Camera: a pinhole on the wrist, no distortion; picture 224 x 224 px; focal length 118.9 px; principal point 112.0 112.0 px. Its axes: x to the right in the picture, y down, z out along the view. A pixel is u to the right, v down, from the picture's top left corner.
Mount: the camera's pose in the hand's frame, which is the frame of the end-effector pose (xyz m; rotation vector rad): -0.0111 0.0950 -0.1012 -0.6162 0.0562 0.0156
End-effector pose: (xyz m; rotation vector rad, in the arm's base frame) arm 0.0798 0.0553 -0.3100 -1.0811 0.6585 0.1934
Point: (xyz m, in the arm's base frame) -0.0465 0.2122 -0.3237
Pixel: 29.9 68.0
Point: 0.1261 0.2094 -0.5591
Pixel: 191.0 117.2
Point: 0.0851 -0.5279 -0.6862
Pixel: behind the camera
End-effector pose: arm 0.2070 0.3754 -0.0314 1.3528 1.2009 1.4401
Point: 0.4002 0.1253 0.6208
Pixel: 86.4 188.7
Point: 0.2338 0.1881 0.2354
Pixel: 40.4 181.7
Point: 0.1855 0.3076 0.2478
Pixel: 117.0 197.3
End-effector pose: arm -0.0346 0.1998 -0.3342 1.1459 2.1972 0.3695
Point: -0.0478 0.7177 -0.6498
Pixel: outside the picture
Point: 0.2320 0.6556 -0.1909
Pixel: 176.9 191.8
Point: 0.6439 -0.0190 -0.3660
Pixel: 10.0 78.2
